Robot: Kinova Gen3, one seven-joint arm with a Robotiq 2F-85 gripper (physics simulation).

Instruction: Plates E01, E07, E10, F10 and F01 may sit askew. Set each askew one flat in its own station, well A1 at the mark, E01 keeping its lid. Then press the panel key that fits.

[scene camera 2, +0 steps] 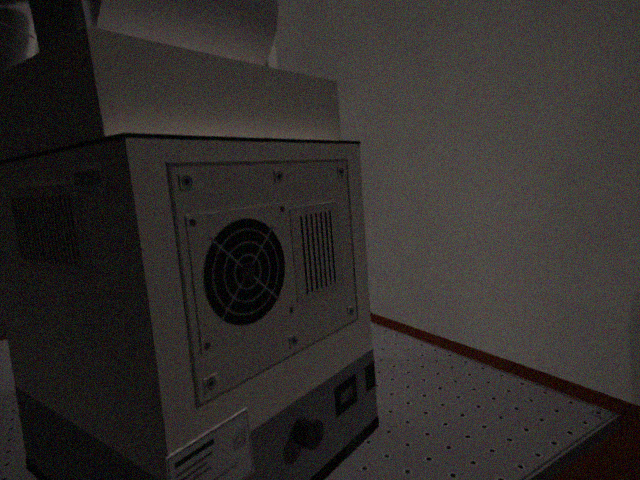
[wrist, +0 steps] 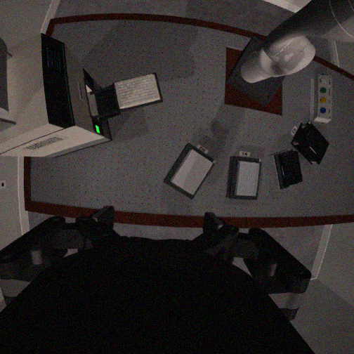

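Note:
In the wrist view, a pale plate [wrist: 136,91] lies on the tray projecting from the instrument. A smooth pale plate [wrist: 191,170] is in a dark station, turned relative to its neighbour. A ribbed pale plate [wrist: 247,177] is in the station to its right. Further right are a dark plate [wrist: 288,168] and another dark plate [wrist: 310,142], the latter turned. The labels, well A1 and which plate has a lid cannot be made out. The key panel [wrist: 323,98] has green, yellow and blue keys. My gripper [wrist: 158,219] is open and empty, high above the table's front edge.
The large instrument [wrist: 62,85] [scene camera 2: 268,149] stands at the left in the wrist view, with a green light; its vented side fills much of the scene view. The arm's base [wrist: 255,72] stands at the back right, near the key panel. A red-brown border [wrist: 145,218] edges the perforated table.

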